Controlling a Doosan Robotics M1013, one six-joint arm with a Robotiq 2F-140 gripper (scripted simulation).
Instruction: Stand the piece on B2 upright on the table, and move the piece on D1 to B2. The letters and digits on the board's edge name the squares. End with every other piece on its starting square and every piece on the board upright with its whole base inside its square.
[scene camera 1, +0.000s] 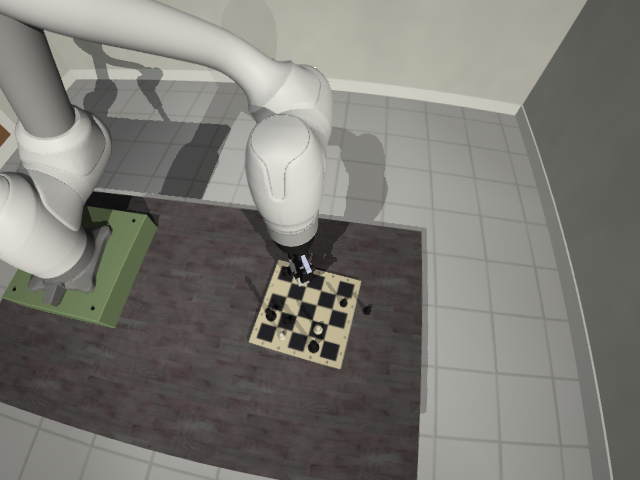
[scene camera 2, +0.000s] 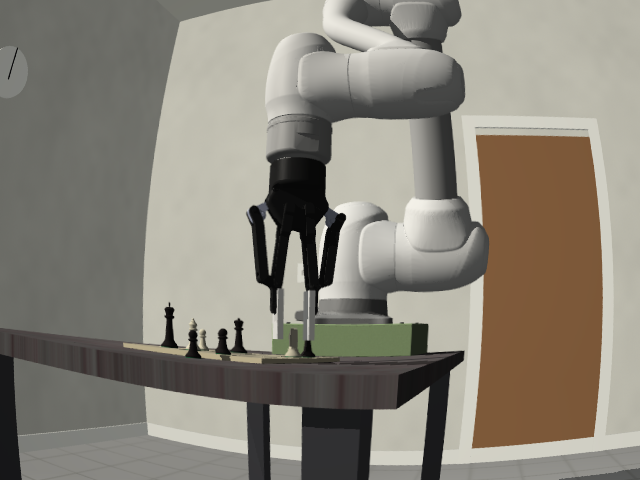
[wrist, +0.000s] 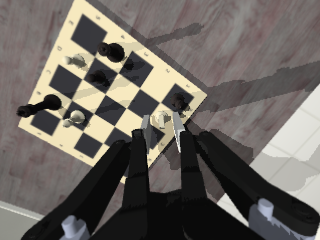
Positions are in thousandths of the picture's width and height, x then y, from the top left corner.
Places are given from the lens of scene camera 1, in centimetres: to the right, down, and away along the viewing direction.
my gripper (scene camera 1: 468, 574): -5, 9, 73
chessboard (scene camera 1: 498, 630): 0, 15, 72
